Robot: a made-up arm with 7 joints. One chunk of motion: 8 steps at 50 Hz.
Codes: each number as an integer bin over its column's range. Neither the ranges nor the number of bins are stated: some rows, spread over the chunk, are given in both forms.
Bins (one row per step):
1: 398 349 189 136 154 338 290
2: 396 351 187 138 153 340 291
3: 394 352 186 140 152 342 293
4: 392 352 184 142 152 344 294
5: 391 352 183 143 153 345 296
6: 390 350 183 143 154 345 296
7: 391 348 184 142 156 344 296
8: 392 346 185 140 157 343 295
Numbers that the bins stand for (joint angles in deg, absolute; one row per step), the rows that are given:
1: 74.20 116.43 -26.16 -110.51 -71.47 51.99 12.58
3: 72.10 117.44 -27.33 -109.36 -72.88 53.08 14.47
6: 70.00 116.77 -28.49 -108.50 -71.47 53.90 16.36
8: 71.05 115.43 -27.72 -109.36 -69.36 53.35 15.73
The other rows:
2: 73.15 117.10 -26.94 -109.94 -72.18 52.54 13.21
4: 71.05 117.44 -28.11 -108.79 -72.88 53.62 15.10
5: 70.53 117.44 -28.49 -108.50 -72.18 53.90 16.36
7: 70.53 116.10 -28.11 -108.79 -70.06 53.62 16.36

